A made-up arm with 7 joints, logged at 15 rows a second.
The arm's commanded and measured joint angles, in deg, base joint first. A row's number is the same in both.
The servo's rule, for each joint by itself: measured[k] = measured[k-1] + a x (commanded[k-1-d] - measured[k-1]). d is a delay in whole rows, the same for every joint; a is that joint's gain. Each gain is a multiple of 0.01, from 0.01 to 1. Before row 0 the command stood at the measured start. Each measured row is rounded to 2 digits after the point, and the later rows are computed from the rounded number. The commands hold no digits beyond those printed.
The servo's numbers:
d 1
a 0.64 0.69 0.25 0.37 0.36 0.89 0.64
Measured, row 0:
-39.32 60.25 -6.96 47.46 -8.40 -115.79 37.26
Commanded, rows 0 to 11:
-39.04 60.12 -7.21 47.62 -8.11 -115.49 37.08
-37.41 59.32 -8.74 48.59 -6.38 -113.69 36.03
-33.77 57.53 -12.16 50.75 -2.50 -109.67 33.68
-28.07 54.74 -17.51 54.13 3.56 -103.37 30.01
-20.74 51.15 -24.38 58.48 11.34 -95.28 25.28
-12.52 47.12 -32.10 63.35 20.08 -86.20 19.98
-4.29 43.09 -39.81 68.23 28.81 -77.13 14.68
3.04 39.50 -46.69 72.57 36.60 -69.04 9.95
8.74 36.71 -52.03 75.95 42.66 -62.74 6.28
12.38 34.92 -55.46 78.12 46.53 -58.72 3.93
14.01 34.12 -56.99 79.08 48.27 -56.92 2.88
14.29 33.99 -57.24 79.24 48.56 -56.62 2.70
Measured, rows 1 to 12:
-39.32 60.25 -6.96 47.46 -8.40 -115.79 37.26
-39.14 60.16 -7.02 47.52 -8.30 -115.52 37.14
-38.03 59.58 -7.45 47.92 -7.61 -113.89 36.43
-35.30 58.17 -8.63 48.97 -5.77 -110.13 34.67
-30.67 55.80 -10.85 50.88 -2.41 -104.11 31.69
-24.31 52.59 -14.23 53.69 2.54 -96.25 27.59
-16.76 48.82 -18.70 57.26 8.85 -87.31 22.72
-8.78 44.87 -23.98 61.32 16.04 -78.25 17.57
-1.22 41.16 -29.66 65.48 23.44 -70.05 12.69
5.15 38.09 -35.25 69.35 30.36 -63.54 8.59
9.78 35.90 -40.30 72.59 36.18 -59.25 5.61
12.49 34.67 -44.47 74.99 40.53 -57.18 3.86

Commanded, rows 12 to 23:
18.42 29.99 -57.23 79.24 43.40 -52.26 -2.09
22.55 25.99 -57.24 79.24 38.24 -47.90 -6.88
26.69 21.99 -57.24 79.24 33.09 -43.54 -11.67
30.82 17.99 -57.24 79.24 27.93 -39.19 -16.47
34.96 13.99 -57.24 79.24 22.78 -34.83 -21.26
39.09 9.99 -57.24 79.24 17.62 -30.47 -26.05
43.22 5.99 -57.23 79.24 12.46 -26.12 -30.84
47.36 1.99 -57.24 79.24 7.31 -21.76 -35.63
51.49 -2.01 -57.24 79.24 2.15 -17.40 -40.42
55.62 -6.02 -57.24 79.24 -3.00 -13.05 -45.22
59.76 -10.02 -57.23 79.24 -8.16 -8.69 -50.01
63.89 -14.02 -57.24 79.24 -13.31 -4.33 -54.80
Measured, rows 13 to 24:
13.64 34.20 -47.66 76.56 43.42 -56.68 3.12
16.70 31.30 -50.05 77.55 43.41 -52.75 -0.21
20.44 27.64 -51.85 78.18 41.55 -48.43 -4.48
24.44 23.74 -53.20 78.57 38.50 -44.08 -9.08
28.52 19.77 -54.21 78.82 34.69 -39.73 -13.81
32.64 15.78 -54.97 78.98 30.40 -35.37 -18.58
36.77 11.78 -55.54 79.08 25.80 -31.01 -23.36
40.90 7.78 -55.96 79.14 21.00 -26.66 -28.15
45.03 3.78 -56.28 79.18 16.07 -22.30 -32.94
49.16 -0.22 -56.52 79.20 11.06 -17.94 -37.73
53.29 -4.22 -56.70 79.21 6.00 -13.59 -42.52
57.43 -8.22 -56.83 79.22 0.90 -9.23 -47.31

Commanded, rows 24 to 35:
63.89 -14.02 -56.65 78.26 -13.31 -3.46 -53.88
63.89 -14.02 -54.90 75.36 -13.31 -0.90 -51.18
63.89 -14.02 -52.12 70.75 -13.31 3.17 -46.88
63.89 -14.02 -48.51 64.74 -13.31 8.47 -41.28
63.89 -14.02 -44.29 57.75 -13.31 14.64 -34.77
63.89 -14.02 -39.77 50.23 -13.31 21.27 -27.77
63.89 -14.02 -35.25 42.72 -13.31 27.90 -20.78
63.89 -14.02 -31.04 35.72 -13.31 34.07 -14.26
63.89 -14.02 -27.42 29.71 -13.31 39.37 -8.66
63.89 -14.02 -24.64 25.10 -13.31 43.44 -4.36
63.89 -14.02 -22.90 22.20 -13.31 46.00 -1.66
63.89 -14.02 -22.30 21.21 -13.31 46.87 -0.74
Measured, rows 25 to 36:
61.56 -12.22 -56.93 79.23 -4.22 -4.87 -52.10
63.05 -13.46 -56.86 78.87 -7.49 -3.62 -53.24
63.59 -13.85 -56.37 77.57 -9.59 -1.20 -51.92
63.78 -13.97 -55.31 75.05 -10.93 2.69 -48.69
63.85 -14.00 -53.61 71.24 -11.79 7.83 -43.95
63.88 -14.01 -51.28 66.25 -12.34 13.89 -38.07
63.89 -14.02 -48.40 60.32 -12.69 20.46 -31.48
63.89 -14.02 -45.11 53.81 -12.91 27.08 -24.63
63.89 -14.02 -41.59 47.12 -13.05 33.30 -17.99
63.89 -14.02 -38.05 40.68 -13.14 38.70 -12.02
63.89 -14.02 -34.70 34.92 -13.20 42.92 -7.12
63.89 -14.02 -31.75 30.21 -13.24 45.66 -3.63

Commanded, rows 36 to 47:
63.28 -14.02 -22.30 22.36 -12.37 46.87 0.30
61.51 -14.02 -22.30 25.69 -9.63 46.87 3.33
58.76 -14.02 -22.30 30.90 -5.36 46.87 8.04
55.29 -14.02 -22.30 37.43 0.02 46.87 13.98
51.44 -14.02 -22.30 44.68 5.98 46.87 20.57
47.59 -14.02 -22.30 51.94 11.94 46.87 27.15
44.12 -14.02 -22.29 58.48 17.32 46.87 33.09
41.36 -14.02 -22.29 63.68 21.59 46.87 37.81
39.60 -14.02 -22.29 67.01 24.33 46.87 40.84
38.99 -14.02 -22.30 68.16 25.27 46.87 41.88
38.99 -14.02 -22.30 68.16 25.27 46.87 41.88
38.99 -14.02 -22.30 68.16 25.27 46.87 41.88
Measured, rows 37 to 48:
63.89 -14.02 -29.39 26.88 -13.27 46.74 -1.78
63.50 -14.02 -27.62 25.21 -12.95 46.86 -0.45
62.23 -14.02 -26.29 25.39 -11.75 46.87 1.97
60.01 -14.02 -25.29 27.43 -9.45 46.87 5.85
56.99 -14.02 -24.54 31.13 -6.04 46.87 11.05
53.44 -14.02 -23.98 36.14 -1.71 46.87 17.14
49.70 -14.02 -23.56 41.99 3.20 46.87 23.55
46.13 -14.02 -23.24 48.09 8.28 46.87 29.66
43.08 -14.02 -23.00 53.86 13.07 46.87 34.88
40.85 -14.02 -22.82 58.73 17.12 46.87 38.69
39.66 -14.02 -22.69 62.22 20.05 46.87 40.73
39.23 -14.02 -22.59 64.42 21.93 46.87 41.47

